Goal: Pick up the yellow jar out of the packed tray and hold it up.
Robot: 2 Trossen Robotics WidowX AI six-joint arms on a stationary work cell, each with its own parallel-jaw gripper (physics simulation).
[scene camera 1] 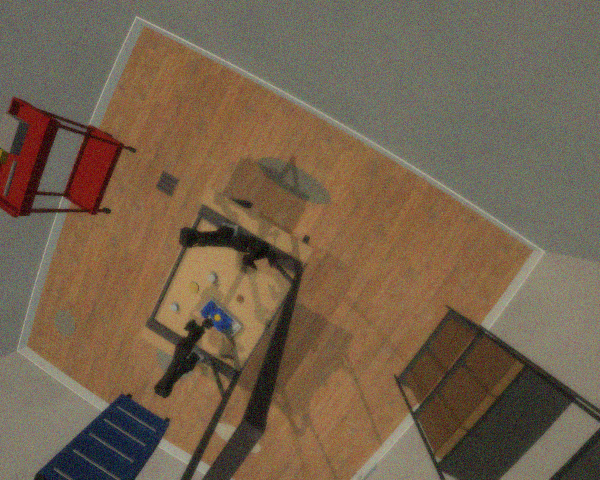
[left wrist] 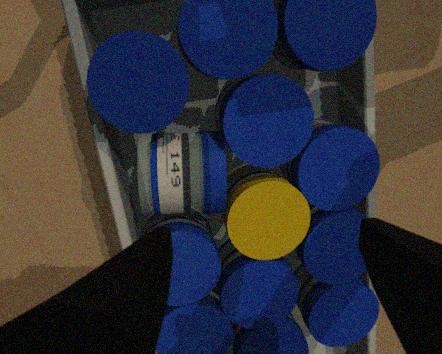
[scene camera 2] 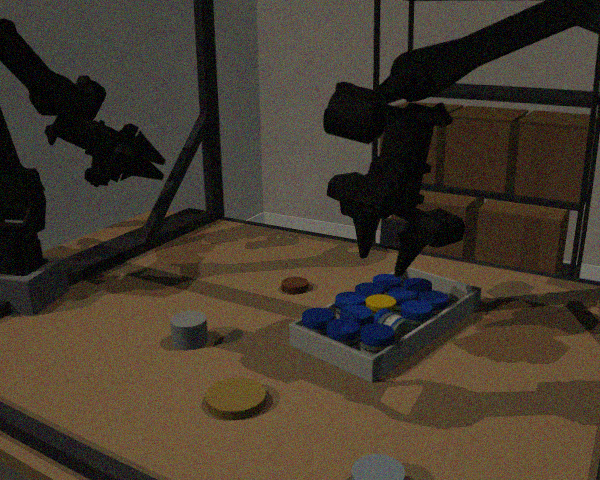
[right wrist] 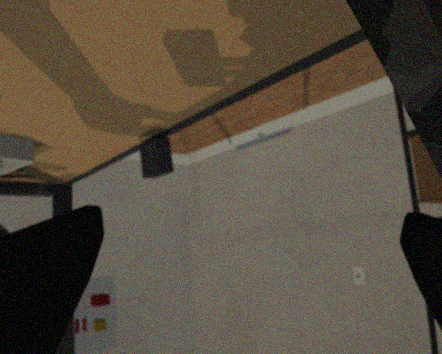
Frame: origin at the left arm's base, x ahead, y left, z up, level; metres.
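Where they show: left gripper, fingertip midpoint: (left wrist: 265, 236) (scene camera 2: 380, 266); right gripper, fingertip midpoint: (scene camera 1: 264, 268) (scene camera 2: 164, 169) (right wrist: 253, 224); left arm's base at its link origin: (scene camera 1: 194, 357); right arm's base at its link origin: (scene camera 1: 228, 232) (scene camera 2: 21, 266).
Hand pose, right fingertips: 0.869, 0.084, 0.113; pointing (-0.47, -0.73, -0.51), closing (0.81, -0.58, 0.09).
Things, the pixels of their top centre, and the offset from my right fingertips, as dx, dy, dz.
- yellow jar at its top centre: (left wrist: 269, 221) (scene camera 2: 380, 300) (scene camera 1: 217, 317) -0.513, -0.005, -0.112
- blue-lidded jar at its top centre: (left wrist: 184, 186) (scene camera 2: 392, 313) -0.552, +0.022, -0.110
- yellow disc at its top centre: (scene camera 2: 235, 393) (scene camera 1: 193, 287) -0.500, +0.253, -0.145
- grey cylinder at its top centre: (scene camera 2: 188, 318) (scene camera 1: 211, 278) -0.341, +0.202, -0.122
- pale cylinder at its top centre: (scene camera 2: 378, 471) (scene camera 1: 173, 307) -0.710, +0.257, -0.133
- red-brown disc at its top centre: (scene camera 2: 294, 282) (scene camera 1: 239, 299) -0.324, -0.024, -0.145
The yellow jar (scene camera 1: 217, 317) (scene camera 2: 380, 302) (left wrist: 269, 219) stands in the grey tray (scene camera 2: 332, 352) (left wrist: 370, 107), closely surrounded by several blue-lidded jars. One blue-lidded jar (scene camera 2: 391, 320) (left wrist: 172, 175) lies on its side next to it, label up. My left gripper (scene camera 1: 207, 324) (scene camera 2: 382, 265) (left wrist: 265, 236) is open and empty above the tray, pointing down; in its wrist view the yellow lid shows between the fingertips, below them. My right gripper (scene camera 1: 252, 262) (scene camera 2: 163, 169) (right wrist: 253, 224) is open and empty, raised well away from the tray. The yellow jar's body is mostly hidden.
A yellow disc (scene camera 1: 194, 286) (scene camera 2: 235, 396), a grey cylinder (scene camera 1: 212, 277) (scene camera 2: 189, 330), a pale cylinder (scene camera 1: 174, 306) (scene camera 2: 378, 469) and a red-brown disc (scene camera 1: 240, 298) (scene camera 2: 295, 284) stand on the table outside the tray. A dark frame post (scene camera 2: 207, 100) rises at the table's far corner.
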